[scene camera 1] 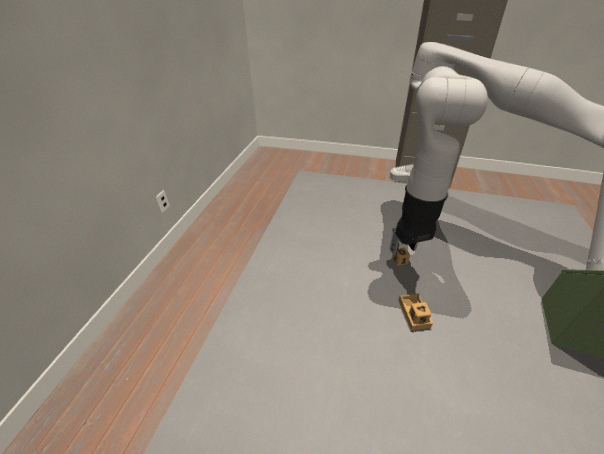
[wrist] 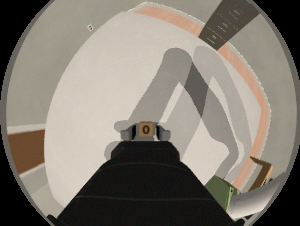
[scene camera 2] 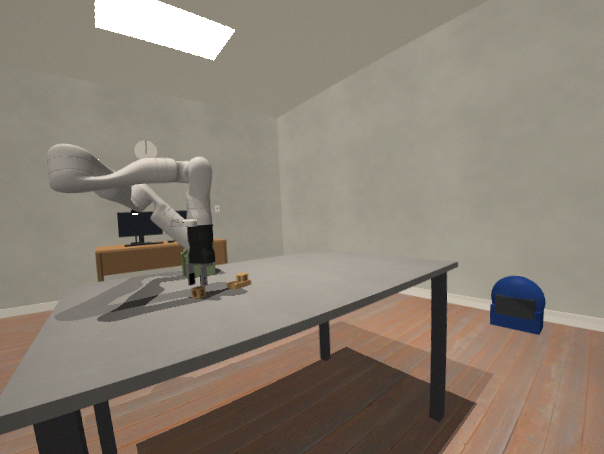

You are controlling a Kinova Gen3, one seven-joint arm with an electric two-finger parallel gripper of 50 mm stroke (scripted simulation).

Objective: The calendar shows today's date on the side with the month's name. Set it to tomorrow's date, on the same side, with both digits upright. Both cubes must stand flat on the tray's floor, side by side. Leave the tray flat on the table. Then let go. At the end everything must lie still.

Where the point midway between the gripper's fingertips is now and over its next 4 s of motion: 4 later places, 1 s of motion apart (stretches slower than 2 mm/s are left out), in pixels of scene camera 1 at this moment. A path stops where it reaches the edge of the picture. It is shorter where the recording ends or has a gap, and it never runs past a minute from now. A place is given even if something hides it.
My gripper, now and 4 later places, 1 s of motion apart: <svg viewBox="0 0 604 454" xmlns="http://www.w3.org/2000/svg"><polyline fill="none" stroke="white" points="402,249 406,236 405,234 403,231 404,238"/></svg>
